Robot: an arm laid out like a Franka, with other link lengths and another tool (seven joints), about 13 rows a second.
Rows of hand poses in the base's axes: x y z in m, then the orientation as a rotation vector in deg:
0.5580, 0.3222, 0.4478, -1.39, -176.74, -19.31
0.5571, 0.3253, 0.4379, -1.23, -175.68, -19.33
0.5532, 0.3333, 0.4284, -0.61, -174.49, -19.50
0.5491, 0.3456, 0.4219, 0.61, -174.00, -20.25
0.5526, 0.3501, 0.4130, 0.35, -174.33, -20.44
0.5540, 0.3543, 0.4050, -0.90, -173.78, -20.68
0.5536, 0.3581, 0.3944, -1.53, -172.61, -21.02
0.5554, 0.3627, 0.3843, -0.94, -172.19, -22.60
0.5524, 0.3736, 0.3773, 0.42, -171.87, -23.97
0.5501, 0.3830, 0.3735, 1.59, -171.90, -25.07
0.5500, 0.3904, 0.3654, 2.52, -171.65, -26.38
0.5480, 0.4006, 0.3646, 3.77, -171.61, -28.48
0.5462, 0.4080, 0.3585, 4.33, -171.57, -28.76
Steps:
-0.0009, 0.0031, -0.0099, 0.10, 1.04, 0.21
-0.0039, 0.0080, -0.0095, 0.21, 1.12, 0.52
-0.0041, 0.0123, -0.0065, 0.55, 0.31, 0.82
0.0035, 0.0045, -0.0089, 0.09, -0.33, -0.21
0.0014, 0.0042, -0.0080, 0.16, 0.61, -0.76
-0.0004, 0.0038, -0.0106, 0.30, 1.16, -0.30
0.0018, 0.0046, -0.0101, 1.09, 0.17, 0.35
-0.0030, 0.0109, -0.0070, 0.97, 0.02, 0.85
-0.0023, 0.0094, -0.0038, 0.76, -0.29, 0.70
-0.0001, 0.0074, -0.0081, 0.91, -0.03, 0.57
-0.0020, 0.0102, -0.0008, 1.42, -0.40, 0.69
-0.0018, 0.0074, -0.0061, 0.21, -0.07, 0.35

